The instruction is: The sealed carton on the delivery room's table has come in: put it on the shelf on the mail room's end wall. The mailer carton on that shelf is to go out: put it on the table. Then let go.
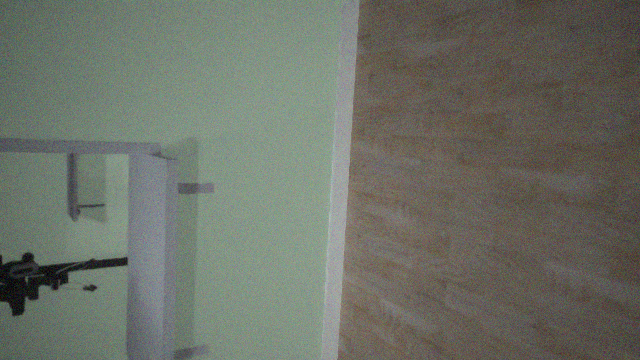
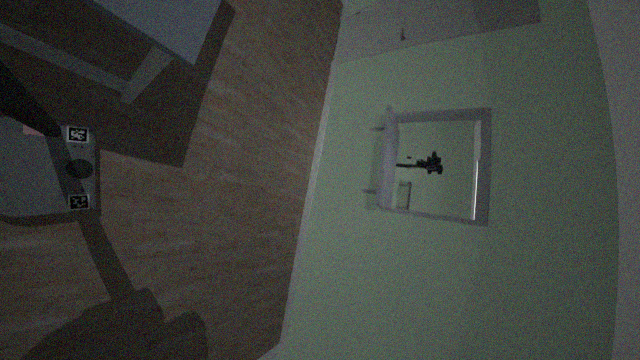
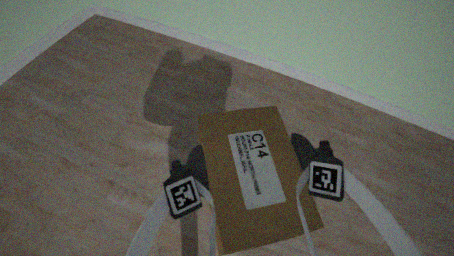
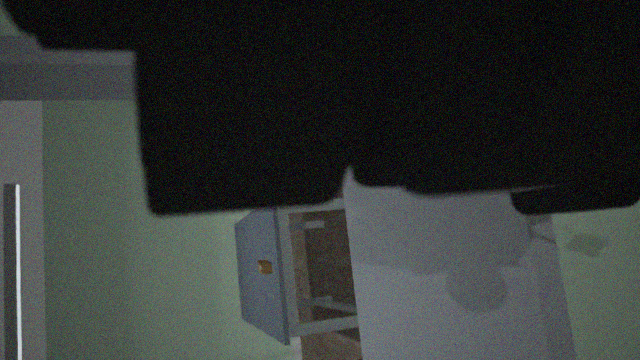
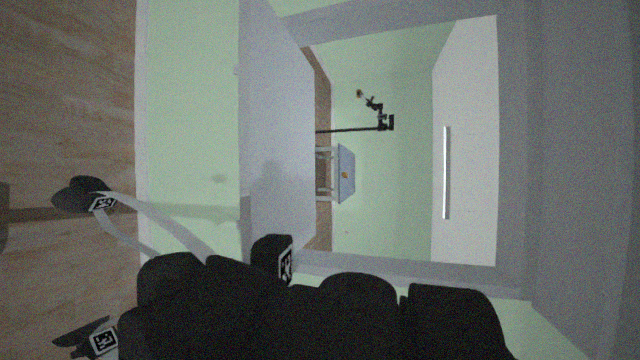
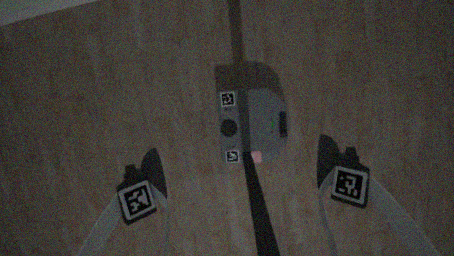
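A brown carton labelled C14 (image 3: pixel 215 135) (image 5: pixel 359 93) is held between the fingers of r1's gripper (image 3: pixel 250 162), above the floor. Whether it is the sealed or the mailer carton is not clear. Another small brown carton (image 4: pixel 265 267) (image 5: pixel 345 175) sits on the blue-grey table (image 4: pixel 255 300) (image 5: pixel 348 157) (image 2: pixel 160 20), seen through the wall opening. Beyond the opening a wall shelf (image 1: pixel 72 185) (image 2: pixel 409 195) shows; no carton shows on it. r2's gripper (image 6: pixel 240 172) (image 5: pixel 72 267) is open with nothing between its fingers, above the floor near r2's base.
The wall opening between the rooms has a wide pale sill (image 1: pixel 147 250) (image 2: pixel 389 165) (image 4: pixel 430 330) (image 5: pixel 275 125). Robot r2 (image 1: pixel 20 275) (image 2: pixel 431 163) stands beyond it from r1. Robot r1 (image 5: pixel 384 122) stands beside the table. A pale door (image 2: pixel 440 20) shows near the opening.
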